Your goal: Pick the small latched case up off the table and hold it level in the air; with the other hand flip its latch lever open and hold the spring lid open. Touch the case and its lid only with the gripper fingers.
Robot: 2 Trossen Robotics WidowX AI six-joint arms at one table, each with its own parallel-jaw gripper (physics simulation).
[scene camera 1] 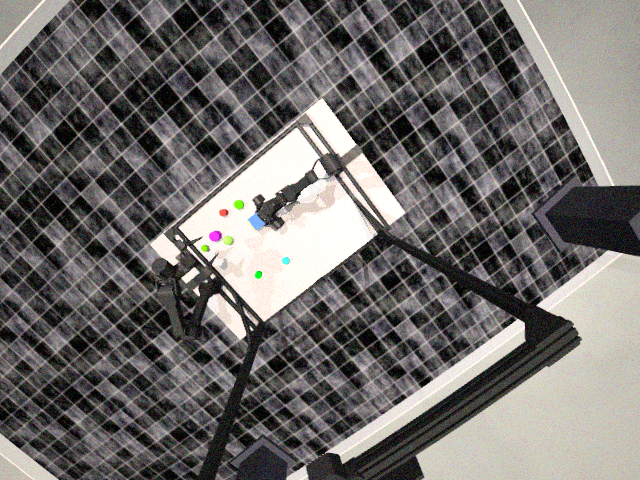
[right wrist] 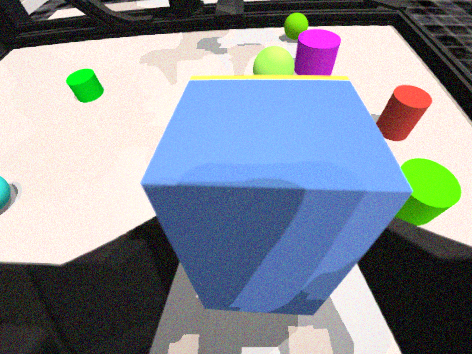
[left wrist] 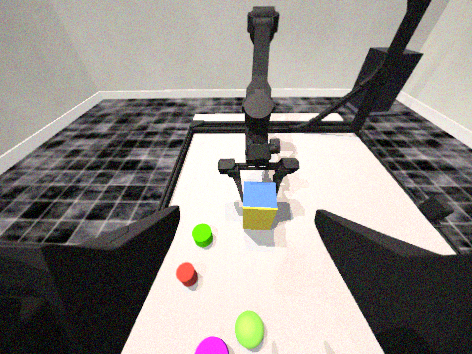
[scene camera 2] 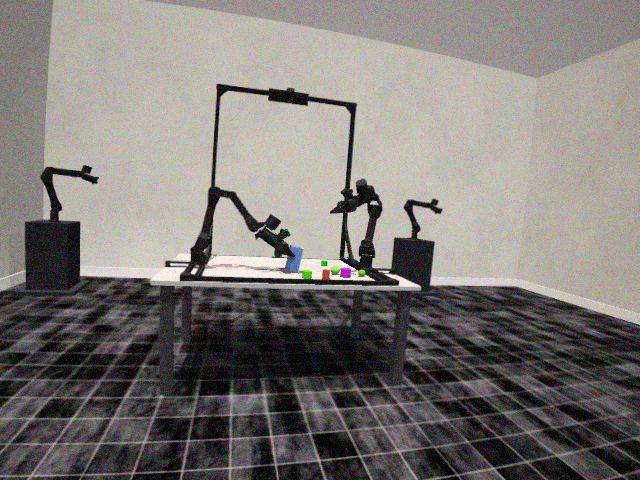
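Seen in the pictures: left gripper, fingertip midpoint: (scene camera 1: pixel 211 244) (left wrist: pixel 247 213) (scene camera 2: pixel 332 212); right gripper, fingertip midpoint: (scene camera 1: pixel 259 219) (right wrist: pixel 262 210) (left wrist: pixel 258 202) (scene camera 2: pixel 293 255); left arm's base, link origin: (scene camera 1: pixel 215 284) (right wrist: pixel 186 10) (scene camera 2: pixel 365 267); right arm's base, link origin: (scene camera 2: pixel 197 264).
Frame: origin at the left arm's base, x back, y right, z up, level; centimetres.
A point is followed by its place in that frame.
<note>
The case (scene camera 1: pixel 255 222) @(x -43.8, y -8.9, z 11.3 cm) (scene camera 2: pixel 295 260) @(x -45.1, y -12.3, z 4.8 cm) (left wrist: pixel 259 219) @(x -41.7, y -8.9, z 5.5 cm) (right wrist: pixel 275 125) @(x -44.7, y -9.0, z 11.4 cm) is a blue block with a yellow face turned toward the left arm. My right gripper (scene camera 1: pixel 262 219) @(x -45.4, y -8.7, z 6.8 cm) (scene camera 2: pixel 292 253) @(x -45.4, y -8.7, z 6.8 cm) (left wrist: pixel 258 202) @(x -45.4, y -8.7, z 6.8 cm) (right wrist: pixel 262 210) @(x -45.4, y -8.7, z 6.8 cm) is shut on it, one finger at each side. In scene camera 2 the case stands nearly upright, leaning slightly, low over the table; the gap beneath it is too small to judge. No latch lever or lid seam can be made out. My left gripper (scene camera 1: pixel 209 246) @(x -27.9, y -13.6, z 30.2 cm) (scene camera 2: pixel 336 208) @(x -27.9, y -13.6, z 30.2 cm) (left wrist: pixel 247 213) @(x -27.9, y -13.6, z 30.2 cm) is open and empty, raised and well apart from the case.
On the table (scene camera 1: pixel 310 242) @(x -55.2, y 18.7, z -1.9 cm) lie a green cylinder (scene camera 1: pixel 238 204) @(x -41.5, y -22.4, z 1.4 cm) (right wrist: pixel 430 185) @(x -41.8, y -22.3, z 1.4 cm), a red cylinder (scene camera 1: pixel 223 212) @(x -33.0, y -24.6, z 2.5 cm) (right wrist: pixel 404 112) @(x -33.9, y -23.7, z 1.8 cm), a magenta cylinder (scene camera 1: pixel 215 236) @(x -20.6, y -18.6, z 2.4 cm) and a light green ball (scene camera 1: pixel 227 240) @(x -24.0, y -12.7, z 3.0 cm) (left wrist: pixel 249 329) @(x -23.2, y -12.9, z 3.1 cm), between the arms. A cyan ball (scene camera 1: pixel 285 260) @(x -38.9, y 16.3, z 2.1 cm) and another green cylinder (scene camera 1: pixel 258 274) @(x -22.0, y 12.1, z 0.9 cm) lie lower in scene camera 1.
</note>
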